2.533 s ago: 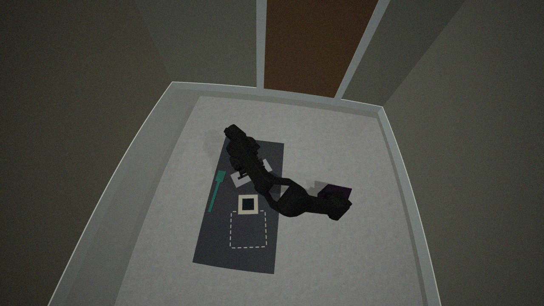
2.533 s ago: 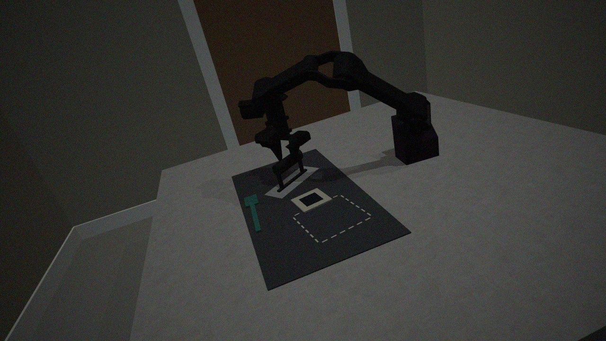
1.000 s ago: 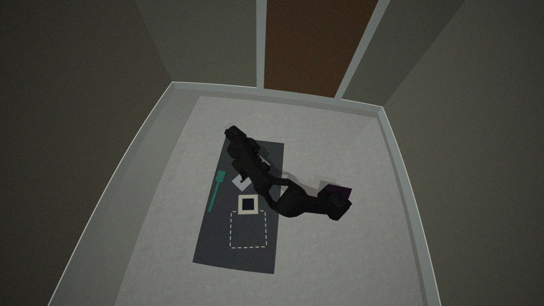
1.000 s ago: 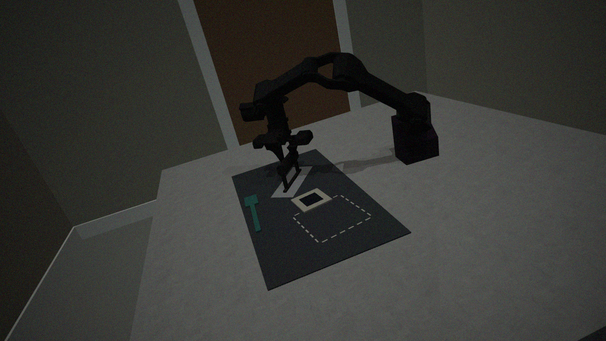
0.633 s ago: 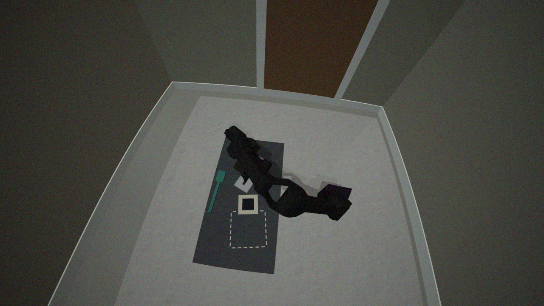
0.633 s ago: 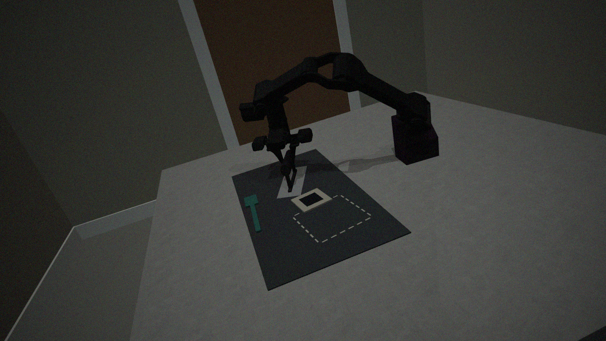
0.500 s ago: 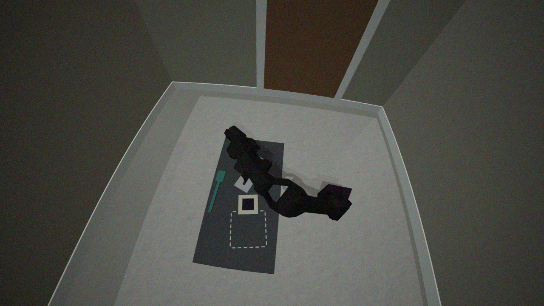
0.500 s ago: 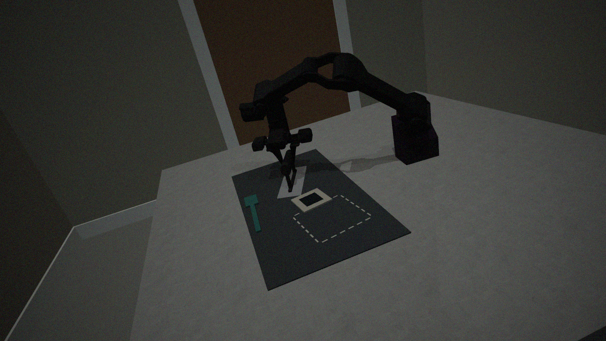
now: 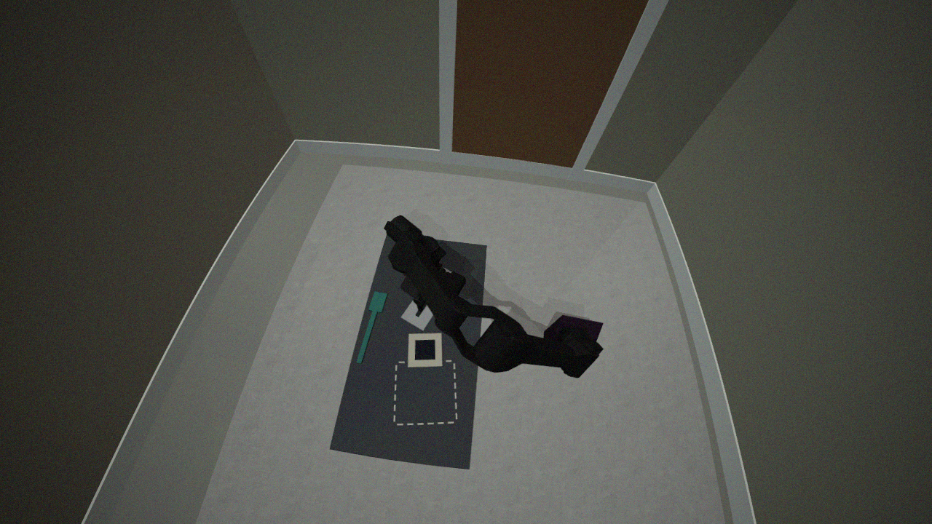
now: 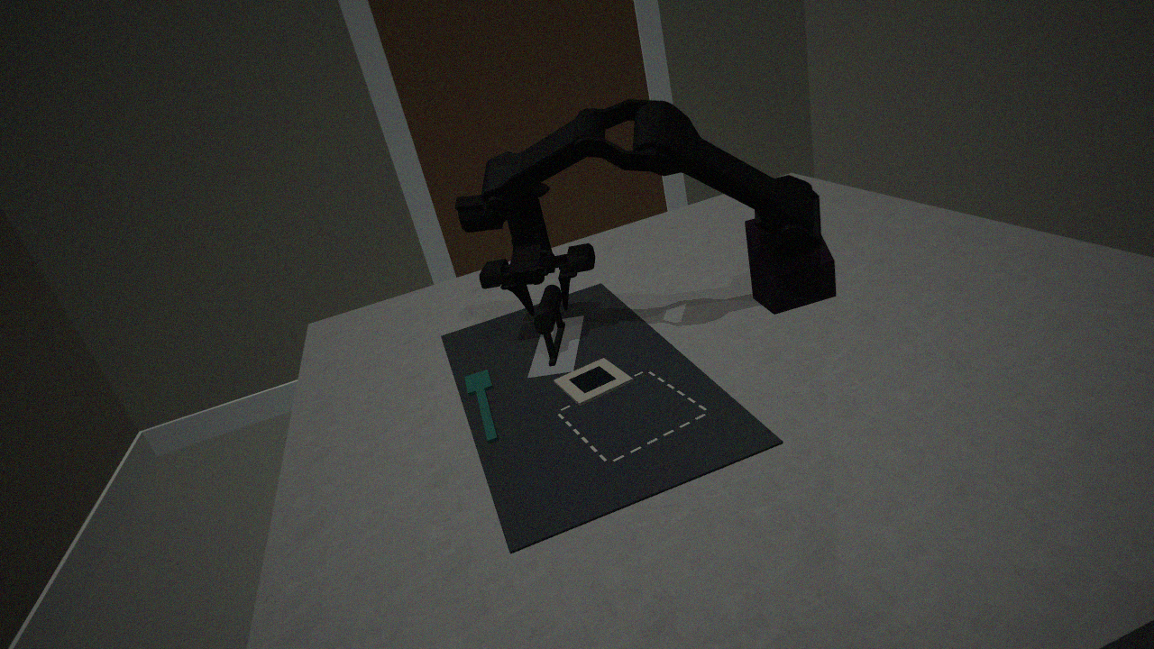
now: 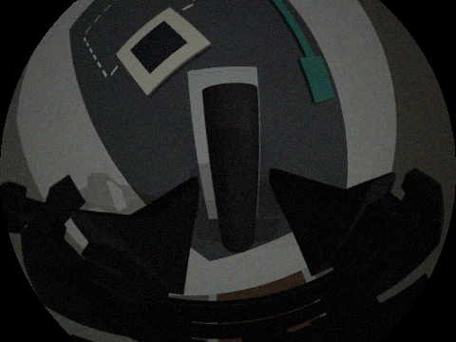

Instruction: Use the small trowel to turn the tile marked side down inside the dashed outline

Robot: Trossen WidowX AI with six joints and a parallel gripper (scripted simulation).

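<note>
The dark mat lies 12 cm to the left of my gripper tip, 8 cm below it and 2 cm ahead of it. Round my gripper tip: green trowel 16 cm ahead, 9 cm to the left, 6 cm below; tile 16 cm to the left, 6 cm below.
</note>
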